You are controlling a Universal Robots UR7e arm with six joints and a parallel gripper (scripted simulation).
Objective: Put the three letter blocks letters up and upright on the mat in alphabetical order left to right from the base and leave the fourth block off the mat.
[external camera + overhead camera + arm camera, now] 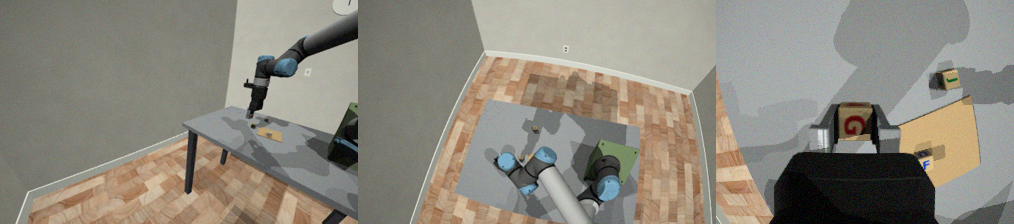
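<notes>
My hand is 10 cm past the mat, 14 cm to the left of it and 12 cm above it. The rest, counted from my hand: block (2 cm ahead, 14 cm to the right, 11 cm below).
</notes>
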